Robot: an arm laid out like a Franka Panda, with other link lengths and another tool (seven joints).
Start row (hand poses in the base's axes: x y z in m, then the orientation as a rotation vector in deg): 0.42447, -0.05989, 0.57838, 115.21, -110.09, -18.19
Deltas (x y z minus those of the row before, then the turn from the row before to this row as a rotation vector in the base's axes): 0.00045, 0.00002, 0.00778, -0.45, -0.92, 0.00; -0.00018, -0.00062, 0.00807, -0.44, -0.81, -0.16; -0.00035, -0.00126, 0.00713, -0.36, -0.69, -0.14; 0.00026, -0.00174, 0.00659, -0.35, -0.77, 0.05; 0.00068, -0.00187, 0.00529, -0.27, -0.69, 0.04; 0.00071, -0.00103, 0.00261, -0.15, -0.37, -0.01; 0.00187, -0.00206, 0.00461, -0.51, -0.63, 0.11; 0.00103, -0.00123, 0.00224, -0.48, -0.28, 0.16; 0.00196, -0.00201, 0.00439, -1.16, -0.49, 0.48; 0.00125, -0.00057, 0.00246, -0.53, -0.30, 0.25; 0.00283, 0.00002, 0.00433, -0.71, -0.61, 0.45; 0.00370, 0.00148, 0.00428, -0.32, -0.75, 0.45; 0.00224, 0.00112, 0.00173, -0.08, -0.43, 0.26; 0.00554, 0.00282, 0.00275, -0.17, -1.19, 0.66; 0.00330, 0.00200, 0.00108, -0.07, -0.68, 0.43; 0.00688, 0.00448, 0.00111, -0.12, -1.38, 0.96; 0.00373, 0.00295, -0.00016, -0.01, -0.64, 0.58
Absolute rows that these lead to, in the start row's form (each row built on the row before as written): 0.42492, -0.05987, 0.58616, 115.41, -110.54, -16.86; 0.42474, -0.06049, 0.59423, 115.41, -111.09, -15.68; 0.42439, -0.06175, 0.60136, 115.41, -111.56, -14.68; 0.42465, -0.06349, 0.60795, 115.63, -111.88, -13.57; 0.42533, -0.06536, 0.61324, 115.84, -112.18, -12.62; 0.42604, -0.06639, 0.61585, 115.92, -112.37, -12.11; 0.42791, -0.06845, 0.62046, 116.01, -112.49, -10.95; 0.42894, -0.06968, 0.62270, 116.00, -112.35, -10.15; 0.43090, -0.07169, 0.62709, 115.96, -111.79, -8.39; 0.43215, -0.07226, 0.62955, 116.00, -111.54, -7.50; 0.43498, -0.07224, 0.63388, 116.25, -111.21, -6.08; 0.43868, -0.07076, 0.63816, 116.80, -111.09, -4.91; 0.44092, -0.06964, 0.63989, 117.18, -111.05, -4.34; 0.44646, -0.06682, 0.64264, 118.20, -111.01, -2.82; 0.44976, -0.06482, 0.64372, 118.85, -110.93, -1.96; 0.45664, -0.06034, 0.64483, 120.25, -110.67, -0.20; 0.46037, -0.05739, 0.64467, 121.06, -110.42, 0.60
